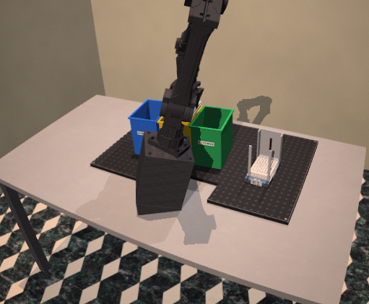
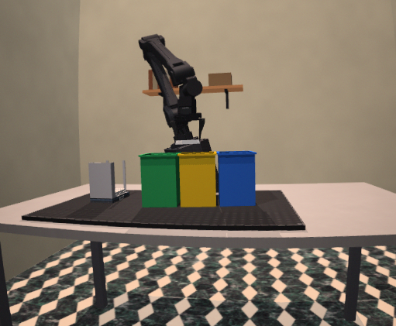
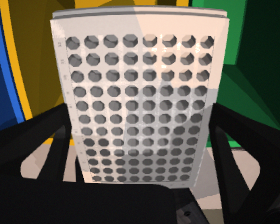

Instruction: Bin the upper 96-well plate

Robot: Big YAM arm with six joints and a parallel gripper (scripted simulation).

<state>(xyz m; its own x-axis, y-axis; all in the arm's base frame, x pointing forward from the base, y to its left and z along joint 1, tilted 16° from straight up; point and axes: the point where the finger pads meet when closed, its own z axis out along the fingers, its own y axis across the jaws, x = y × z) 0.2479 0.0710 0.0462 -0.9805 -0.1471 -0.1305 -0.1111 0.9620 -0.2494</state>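
My gripper is now 170 mm to the right of the blue bin and 140 mm above it. Round my hand: yellow bin 20 mm ahead, 40 mm to the left, 140 mm below; green bin 30 mm ahead, 90 mm to the right, 140 mm below.
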